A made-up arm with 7 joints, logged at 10 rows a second.
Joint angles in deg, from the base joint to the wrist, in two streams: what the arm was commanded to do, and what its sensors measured. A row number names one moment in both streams.
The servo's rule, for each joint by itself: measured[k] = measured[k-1] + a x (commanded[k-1-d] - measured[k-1]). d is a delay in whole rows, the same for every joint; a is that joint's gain. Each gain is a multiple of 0.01, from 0.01 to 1. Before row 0 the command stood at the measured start. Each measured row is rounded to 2 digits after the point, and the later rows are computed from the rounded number. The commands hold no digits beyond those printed.
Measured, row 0:
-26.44 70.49 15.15 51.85 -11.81 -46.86 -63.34
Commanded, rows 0 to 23:
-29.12 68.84 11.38 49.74 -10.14 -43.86 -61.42
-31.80 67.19 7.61 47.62 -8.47 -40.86 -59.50
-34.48 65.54 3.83 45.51 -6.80 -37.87 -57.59
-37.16 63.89 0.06 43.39 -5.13 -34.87 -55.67
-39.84 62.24 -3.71 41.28 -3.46 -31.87 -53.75
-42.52 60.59 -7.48 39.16 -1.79 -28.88 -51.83
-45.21 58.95 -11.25 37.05 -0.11 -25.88 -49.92
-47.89 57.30 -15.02 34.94 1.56 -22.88 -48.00
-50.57 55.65 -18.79 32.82 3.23 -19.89 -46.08
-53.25 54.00 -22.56 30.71 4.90 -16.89 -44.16
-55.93 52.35 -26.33 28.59 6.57 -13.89 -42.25
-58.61 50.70 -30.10 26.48 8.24 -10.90 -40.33
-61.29 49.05 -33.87 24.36 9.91 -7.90 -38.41
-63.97 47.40 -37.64 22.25 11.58 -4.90 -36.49
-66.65 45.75 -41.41 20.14 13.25 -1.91 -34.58
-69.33 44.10 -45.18 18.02 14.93 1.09 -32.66
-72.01 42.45 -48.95 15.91 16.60 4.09 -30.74
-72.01 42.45 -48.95 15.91 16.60 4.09 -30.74
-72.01 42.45 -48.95 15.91 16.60 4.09 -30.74
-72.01 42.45 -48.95 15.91 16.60 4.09 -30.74
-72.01 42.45 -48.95 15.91 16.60 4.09 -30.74
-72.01 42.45 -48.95 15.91 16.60 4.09 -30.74
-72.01 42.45 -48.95 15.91 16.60 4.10 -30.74
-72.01 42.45 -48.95 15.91 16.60 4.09 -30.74
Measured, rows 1 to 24:
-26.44 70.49 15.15 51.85 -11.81 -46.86 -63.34
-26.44 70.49 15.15 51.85 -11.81 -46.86 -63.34
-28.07 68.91 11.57 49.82 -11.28 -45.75 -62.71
-30.35 67.26 7.81 47.71 -10.38 -43.94 -61.65
-32.87 65.61 4.03 45.60 -9.23 -41.69 -60.31
-35.49 63.96 0.26 43.48 -7.92 -39.17 -58.78
-38.14 62.31 -3.51 41.37 -6.49 -36.47 -57.12
-40.81 60.66 -7.28 39.25 -4.99 -33.66 -55.37
-43.49 59.02 -11.05 37.14 -3.43 -30.78 -53.57
-46.17 57.37 -14.82 35.03 -1.83 -27.86 -51.73
-48.85 55.72 -18.59 32.91 -0.21 -24.91 -49.87
-51.53 54.07 -22.36 30.80 1.43 -21.94 -47.99
-54.21 52.42 -26.13 28.68 3.07 -18.96 -46.10
-56.89 50.77 -29.90 26.57 4.72 -15.98 -44.20
-59.57 49.12 -33.67 24.45 6.38 -12.99 -42.29
-62.25 47.47 -37.44 22.34 8.04 -10.00 -40.38
-64.93 45.82 -41.21 20.23 9.71 -7.01 -38.47
-67.61 44.17 -44.98 18.11 11.38 -4.01 -36.55
-70.29 42.52 -48.75 16.00 13.05 -1.01 -34.63
-71.34 42.45 -48.94 15.91 14.19 0.88 -33.35
-71.75 42.45 -48.95 15.91 14.96 2.07 -32.49
-71.91 42.45 -48.95 15.91 15.48 2.82 -31.91
-71.97 42.45 -48.95 15.91 15.84 3.29 -31.52
-71.99 42.45 -48.95 15.91 16.08 3.59 -31.26
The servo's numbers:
d 2
a 0.61 0.96 0.95 0.96 0.32 0.37 0.33

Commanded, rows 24 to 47:
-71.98 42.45 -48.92 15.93 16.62 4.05 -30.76
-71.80 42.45 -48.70 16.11 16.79 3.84 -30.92
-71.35 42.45 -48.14 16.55 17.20 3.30 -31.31
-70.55 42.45 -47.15 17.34 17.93 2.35 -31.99
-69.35 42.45 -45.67 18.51 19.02 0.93 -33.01
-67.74 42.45 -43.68 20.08 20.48 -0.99 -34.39
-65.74 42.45 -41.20 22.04 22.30 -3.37 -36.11
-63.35 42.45 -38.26 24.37 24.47 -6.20 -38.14
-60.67 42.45 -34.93 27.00 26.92 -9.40 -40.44
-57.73 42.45 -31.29 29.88 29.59 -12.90 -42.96
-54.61 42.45 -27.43 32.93 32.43 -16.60 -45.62
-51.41 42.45 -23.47 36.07 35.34 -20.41 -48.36
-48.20 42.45 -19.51 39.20 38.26 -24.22 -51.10
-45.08 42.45 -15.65 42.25 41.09 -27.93 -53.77
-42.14 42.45 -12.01 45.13 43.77 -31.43 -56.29
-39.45 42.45 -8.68 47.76 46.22 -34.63 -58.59
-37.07 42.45 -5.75 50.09 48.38 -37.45 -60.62
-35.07 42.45 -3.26 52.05 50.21 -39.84 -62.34
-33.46 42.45 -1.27 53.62 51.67 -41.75 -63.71
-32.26 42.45 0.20 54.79 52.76 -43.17 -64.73
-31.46 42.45 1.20 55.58 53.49 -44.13 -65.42
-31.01 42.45 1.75 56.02 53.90 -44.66 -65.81
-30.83 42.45 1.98 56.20 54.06 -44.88 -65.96
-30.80 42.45 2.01 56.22 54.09 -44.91 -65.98
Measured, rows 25 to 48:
-72.00 42.45 -48.95 15.91 16.25 3.78 -31.09
-72.01 42.45 -48.95 15.91 16.36 3.89 -30.97
-71.99 42.45 -48.92 15.93 16.44 3.95 -30.90
-71.87 42.45 -48.71 16.10 16.55 3.91 -30.91
-71.55 42.45 -48.17 16.53 16.76 3.68 -31.04
-70.94 42.45 -47.20 17.31 17.13 3.19 -31.35
-69.97 42.45 -45.75 18.46 17.73 2.35 -31.90
-68.61 42.45 -43.78 20.02 18.61 1.11 -32.72
-66.86 42.45 -41.33 21.96 19.79 -0.55 -33.84
-64.72 42.45 -38.41 24.27 21.29 -2.64 -35.26
-62.25 42.45 -35.10 26.89 23.09 -5.14 -36.97
-59.49 42.45 -31.48 29.76 25.17 -8.01 -38.95
-56.51 42.45 -27.63 32.80 27.49 -11.19 -41.15
-53.40 42.45 -23.68 35.94 30.00 -14.60 -43.53
-50.23 42.45 -19.72 39.07 32.64 -18.16 -46.03
-47.09 42.45 -15.85 42.12 35.34 -21.77 -48.58
-44.07 42.45 -12.20 45.01 38.04 -25.34 -51.12
-41.25 42.45 -8.86 47.65 40.66 -28.78 -53.59
-38.70 42.45 -5.91 49.99 43.13 -31.99 -55.91
-36.49 42.45 -3.39 51.97 45.40 -34.89 -58.03
-34.64 42.45 -1.38 53.55 47.41 -37.43 -59.90
-33.19 42.45 0.12 54.74 49.12 -39.55 -61.49
-32.13 42.45 1.15 55.55 50.52 -41.24 -62.79
-31.45 42.45 1.72 56.00 51.60 -42.51 -63.79

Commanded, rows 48 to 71:
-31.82 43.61 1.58 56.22 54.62 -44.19 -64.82
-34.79 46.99 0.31 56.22 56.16 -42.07 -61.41
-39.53 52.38 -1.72 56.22 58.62 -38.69 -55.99
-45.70 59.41 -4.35 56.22 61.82 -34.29 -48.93
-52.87 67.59 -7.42 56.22 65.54 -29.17 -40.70
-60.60 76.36 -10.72 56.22 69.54 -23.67 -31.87
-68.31 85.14 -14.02 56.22 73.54 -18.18 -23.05
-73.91 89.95 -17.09 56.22 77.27 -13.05 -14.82
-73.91 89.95 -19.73 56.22 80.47 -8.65 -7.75
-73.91 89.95 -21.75 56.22 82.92 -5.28 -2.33
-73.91 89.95 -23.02 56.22 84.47 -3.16 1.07
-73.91 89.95 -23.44 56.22 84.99 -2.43 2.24
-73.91 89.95 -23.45 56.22 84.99 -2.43 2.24
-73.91 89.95 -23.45 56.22 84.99 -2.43 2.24
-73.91 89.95 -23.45 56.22 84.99 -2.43 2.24
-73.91 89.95 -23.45 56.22 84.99 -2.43 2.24
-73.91 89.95 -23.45 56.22 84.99 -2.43 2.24
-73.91 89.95 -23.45 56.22 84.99 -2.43 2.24
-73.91 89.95 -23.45 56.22 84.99 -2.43 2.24
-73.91 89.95 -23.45 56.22 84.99 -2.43 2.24
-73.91 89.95 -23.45 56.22 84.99 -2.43 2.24
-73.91 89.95 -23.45 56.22 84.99 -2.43 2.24
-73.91 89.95 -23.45 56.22 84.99 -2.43 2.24
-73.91 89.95 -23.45 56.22 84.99 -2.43 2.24
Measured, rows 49 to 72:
-31.07 42.45 1.97 56.19 52.39 -43.39 -64.51
-30.91 42.45 2.01 56.22 52.93 -43.95 -65.00
-31.47 43.56 1.60 56.22 53.47 -44.04 -64.94
-33.50 46.85 0.37 56.22 54.33 -43.31 -63.78
-37.18 52.16 -1.62 56.22 55.70 -41.60 -61.21
-42.38 59.12 -4.21 56.22 57.66 -38.90 -57.16
-48.78 67.25 -7.26 56.22 60.18 -35.30 -51.73
-55.99 76.00 -10.55 56.22 63.18 -31.00 -45.18
-63.51 84.77 -13.85 56.22 66.50 -26.26 -37.88
-69.85 89.74 -16.93 56.22 69.95 -21.37 -30.27
-72.33 89.94 -19.59 56.22 73.32 -16.66 -22.84
-73.29 89.95 -21.64 56.22 76.39 -12.45 -16.07
-73.67 89.95 -22.95 56.22 78.98 -9.01 -10.41
-73.82 89.95 -23.42 56.22 80.90 -6.58 -6.24
-73.87 89.95 -23.45 56.22 82.21 -5.04 -3.44
-73.89 89.95 -23.45 56.22 83.10 -4.07 -1.57
-73.90 89.95 -23.45 56.22 83.70 -3.46 -0.31
-73.91 89.95 -23.45 56.22 84.11 -3.08 0.53
-73.91 89.95 -23.45 56.22 84.39 -2.84 1.09
-73.91 89.95 -23.45 56.22 84.58 -2.69 1.47
-73.91 89.95 -23.45 56.22 84.71 -2.59 1.72
-73.91 89.95 -23.45 56.22 84.80 -2.53 1.89
-73.91 89.95 -23.45 56.22 84.86 -2.49 2.01
-73.91 89.95 -23.45 56.22 84.90 -2.47 2.09

